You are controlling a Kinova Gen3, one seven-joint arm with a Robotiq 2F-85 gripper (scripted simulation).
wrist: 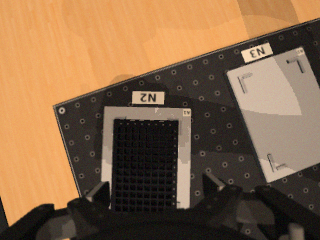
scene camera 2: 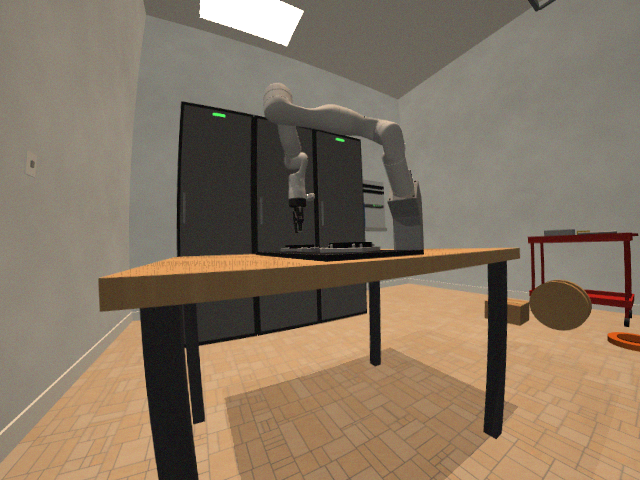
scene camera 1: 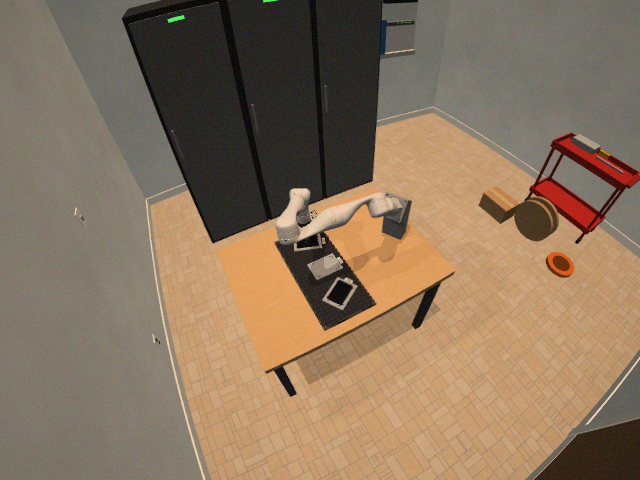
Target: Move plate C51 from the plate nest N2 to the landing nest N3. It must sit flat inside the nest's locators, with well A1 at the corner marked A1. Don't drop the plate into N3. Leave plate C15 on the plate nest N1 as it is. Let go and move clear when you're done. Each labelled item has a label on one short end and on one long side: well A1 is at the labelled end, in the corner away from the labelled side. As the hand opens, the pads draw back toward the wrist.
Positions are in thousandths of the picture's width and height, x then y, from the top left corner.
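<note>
My gripper (wrist: 489, 785) in sight. Nest N2 (wrist: 433, 473) in sight.
</note>
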